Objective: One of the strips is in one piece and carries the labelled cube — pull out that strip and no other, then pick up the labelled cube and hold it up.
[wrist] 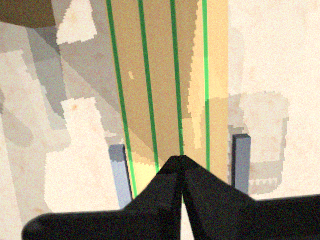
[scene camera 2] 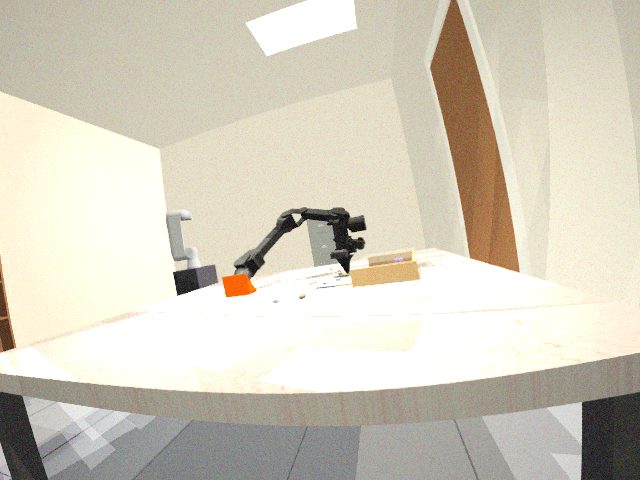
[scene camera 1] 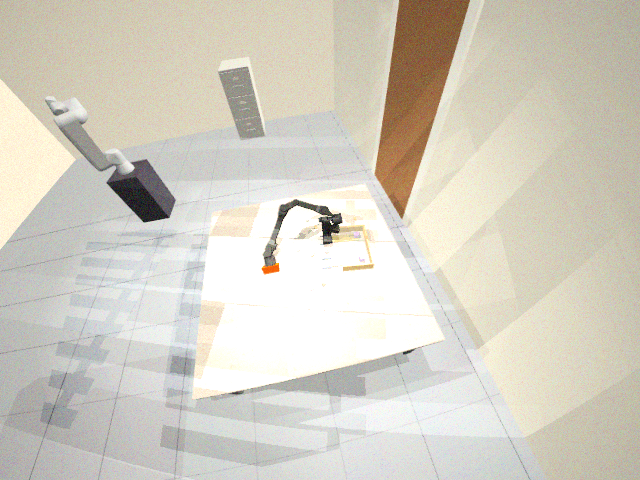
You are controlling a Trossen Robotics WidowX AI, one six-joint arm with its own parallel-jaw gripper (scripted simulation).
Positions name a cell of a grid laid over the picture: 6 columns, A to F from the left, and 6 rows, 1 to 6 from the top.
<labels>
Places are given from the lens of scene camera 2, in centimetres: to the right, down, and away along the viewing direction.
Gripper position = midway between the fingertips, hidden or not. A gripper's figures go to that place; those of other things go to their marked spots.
my gripper (scene camera 2: D4): 11, 13, 103
shallow wooden tray (scene camera 2: D4): 22, 7, 71
</labels>
